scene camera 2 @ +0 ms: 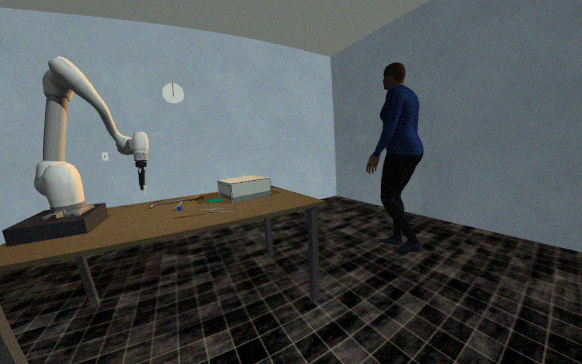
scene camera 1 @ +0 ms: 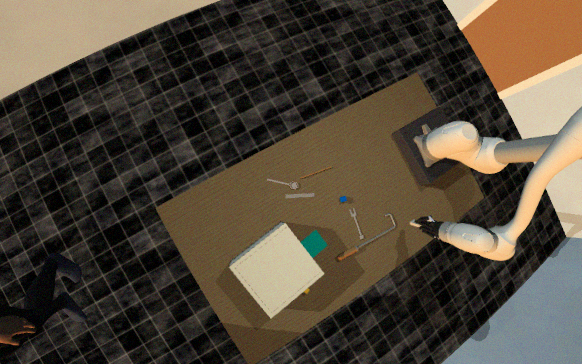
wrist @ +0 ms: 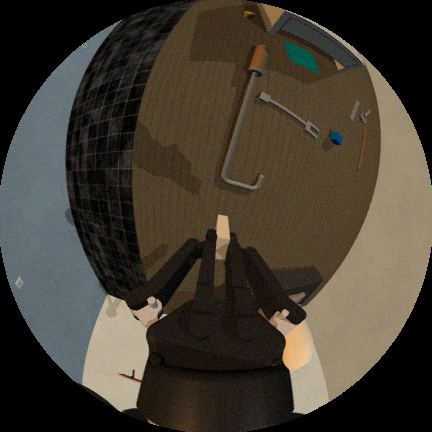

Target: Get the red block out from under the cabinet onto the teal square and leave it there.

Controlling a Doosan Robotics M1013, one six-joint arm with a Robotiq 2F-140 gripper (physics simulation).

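Places are measured from the arm's base along level axes (x down, y back, z left), in metres.
Pixels of known places: gripper, fingertip midpoint: (scene camera 2: pixel 142 194) (scene camera 1: pixel 412 222) (wrist: pixel 220 223); arm's base, link origin: (scene camera 2: pixel 70 212) (scene camera 1: pixel 431 147).
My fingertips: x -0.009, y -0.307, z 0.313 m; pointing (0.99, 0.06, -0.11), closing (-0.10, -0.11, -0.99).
Observation:
Ahead of a thing's pixels: the offset from my fingertips to its middle. "*": to the spot under its first point.
The red block does not show in any view. The white cabinet {dz -0.097, dx +0.025, dy -0.727 m} (scene camera 1: pixel 277 271) (scene camera 2: pixel 245 187) (wrist: pixel 320 39) stands on the table, its inside hidden from above. The teal square {* dz -0.104, dx +0.093, dy -0.499 m} (scene camera 1: pixel 315 243) (scene camera 2: pixel 215 200) (wrist: pixel 301 57) lies flat beside the cabinet's open side. A hooked rod with an orange-brown handle {dz -0.027, dx +0.081, dy -0.237 m} (scene camera 1: pixel 372 241) (wrist: pixel 240 125) lies on the table, its handle end near the teal square and its hook toward the robot. My gripper (scene camera 1: pixel 415 222) (scene camera 2: pixel 143 190) (wrist: pixel 220 223) is shut and empty, above the table beyond the hook end, apart from the rod.
A fork-like tool {dz -0.103, dx +0.090, dy -0.254 m} (scene camera 1: pixel 356 223) (wrist: pixel 290 112) and a blue block {dz -0.252, dx +0.081, dy -0.275 m} (scene camera 1: pixel 343 199) (scene camera 2: pixel 179 208) (wrist: pixel 336 138) lie beside the rod. A flat bar {dz -0.357, dx +0.092, dy -0.475 m} (scene camera 1: pixel 300 195), a ladle-like tool {* dz -0.415, dx +0.091, dy -0.482 m} (scene camera 1: pixel 294 185) and a thin stick {dz -0.434, dx +0.090, dy -0.351 m} (scene camera 1: pixel 317 172) lie farther off. A yellow block {dz +0.082, dx +0.081, dy -0.637 m} (scene camera 1: pixel 307 291) (wrist: pixel 249 14) is beside the cabinet. A person (scene camera 2: pixel 401 120) stands beyond the table.

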